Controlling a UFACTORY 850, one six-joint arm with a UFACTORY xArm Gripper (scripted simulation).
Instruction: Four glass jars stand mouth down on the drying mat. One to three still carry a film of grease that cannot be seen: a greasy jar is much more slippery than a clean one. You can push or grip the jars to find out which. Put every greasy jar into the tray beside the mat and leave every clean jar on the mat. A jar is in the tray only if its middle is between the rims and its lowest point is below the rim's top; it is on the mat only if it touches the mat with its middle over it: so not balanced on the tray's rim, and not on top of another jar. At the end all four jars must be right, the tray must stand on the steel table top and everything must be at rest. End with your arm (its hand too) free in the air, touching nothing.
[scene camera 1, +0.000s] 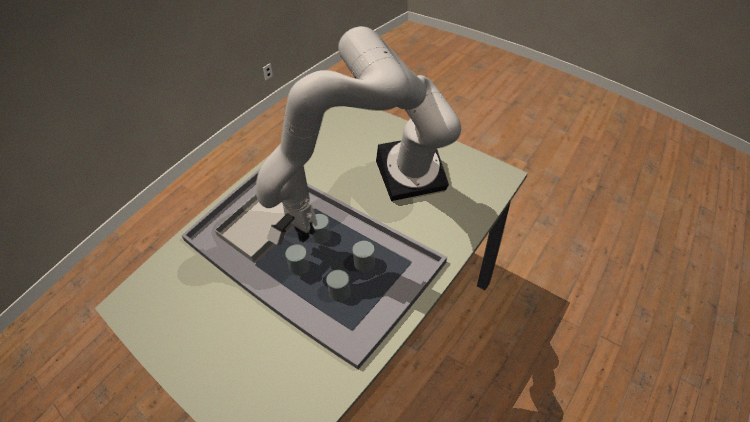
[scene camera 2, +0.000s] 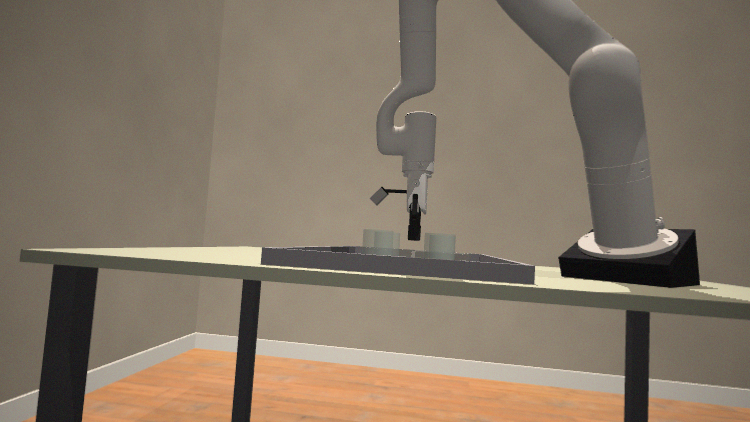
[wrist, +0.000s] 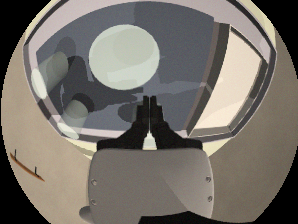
Labels:
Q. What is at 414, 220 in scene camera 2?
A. My gripper.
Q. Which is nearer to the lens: the jar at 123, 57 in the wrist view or the tray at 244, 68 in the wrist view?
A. The jar.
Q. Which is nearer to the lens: the jar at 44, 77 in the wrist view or the tray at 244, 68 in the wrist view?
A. The jar.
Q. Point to a jar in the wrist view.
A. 73, 118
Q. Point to my gripper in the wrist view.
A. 149, 103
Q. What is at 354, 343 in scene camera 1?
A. A grey rimmed steel top.

